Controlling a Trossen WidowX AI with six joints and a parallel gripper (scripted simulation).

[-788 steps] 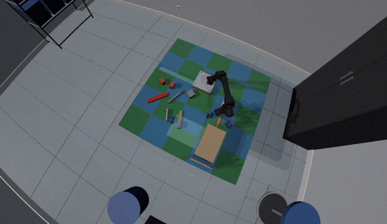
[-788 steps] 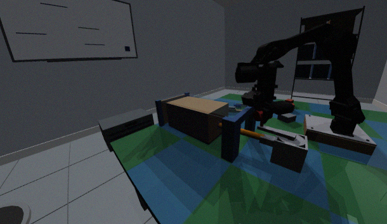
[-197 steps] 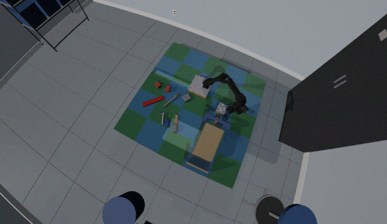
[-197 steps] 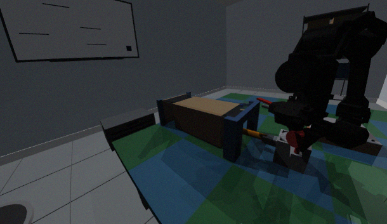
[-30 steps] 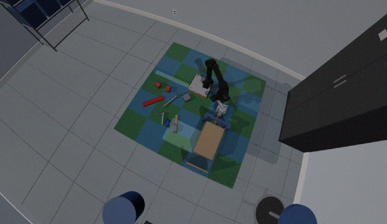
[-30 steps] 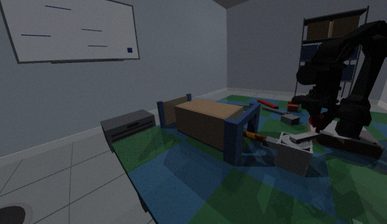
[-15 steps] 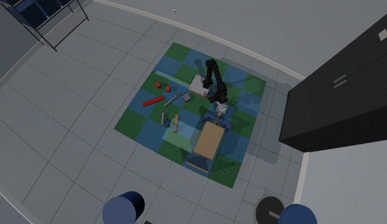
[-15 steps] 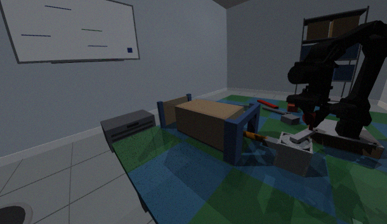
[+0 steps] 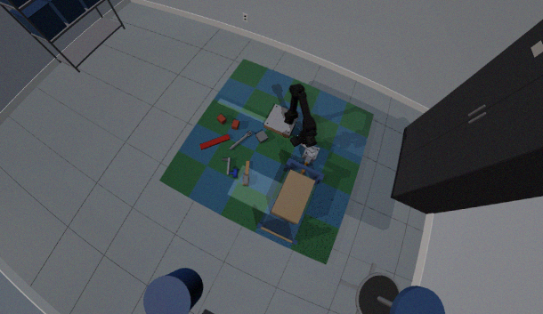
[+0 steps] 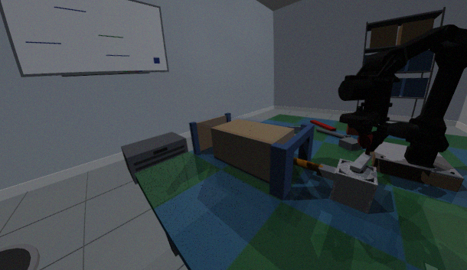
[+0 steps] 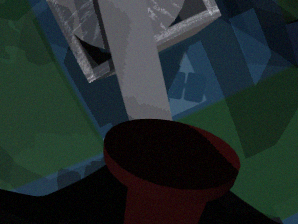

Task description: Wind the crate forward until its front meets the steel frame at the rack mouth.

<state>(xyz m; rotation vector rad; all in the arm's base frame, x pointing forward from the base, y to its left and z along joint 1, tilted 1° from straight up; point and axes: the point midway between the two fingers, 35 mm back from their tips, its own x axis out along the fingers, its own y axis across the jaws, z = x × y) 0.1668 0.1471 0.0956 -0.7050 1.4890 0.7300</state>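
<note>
Now: gripper tip 40 mm to the right of the grey crank arm, 10 mm short of it and 10 mm above it. The rest, counted from my gripper tip: red knob 20 mm above; then blue steel frame 190 mm ahead, 90 mm to the left, 10 mm below; then grey winch 90 mm to the left, 80 mm below, 10 mm ahead.
</note>
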